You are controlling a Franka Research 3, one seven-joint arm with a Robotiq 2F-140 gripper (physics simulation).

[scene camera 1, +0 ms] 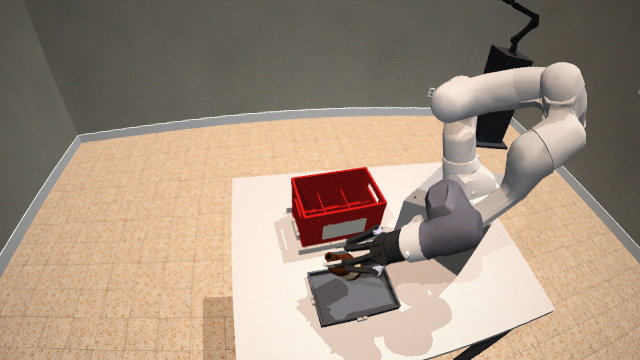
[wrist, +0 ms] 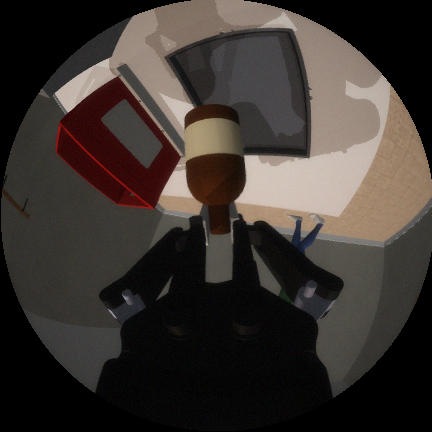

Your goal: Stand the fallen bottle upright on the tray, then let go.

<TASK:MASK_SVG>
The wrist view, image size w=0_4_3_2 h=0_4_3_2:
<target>gripper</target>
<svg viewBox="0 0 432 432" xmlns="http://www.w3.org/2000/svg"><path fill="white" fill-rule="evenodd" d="M343 281L340 277L315 265L266 221L256 220L253 222L253 225L246 224L242 214L237 213L233 201L229 203L232 240L232 279L217 283L206 282L205 256L209 237L208 207L202 204L199 214L188 218L189 229L182 230L182 227L177 226L171 228L122 277L99 292L99 299L121 324L121 351L117 358L110 358L104 362L95 394L139 417L169 426L204 431L230 431L261 427L305 413L333 398L327 370L316 354L317 321L319 318L324 317L333 305L343 287ZM171 277L167 293L156 300ZM250 244L253 244L253 248L293 304L260 285L256 261L253 260Z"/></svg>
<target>brown bottle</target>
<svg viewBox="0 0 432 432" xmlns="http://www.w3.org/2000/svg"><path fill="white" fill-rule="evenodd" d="M204 104L192 108L184 116L186 184L192 196L208 207L210 234L225 234L231 231L229 203L233 202L241 194L246 181L238 114L235 109L223 104Z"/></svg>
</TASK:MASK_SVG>
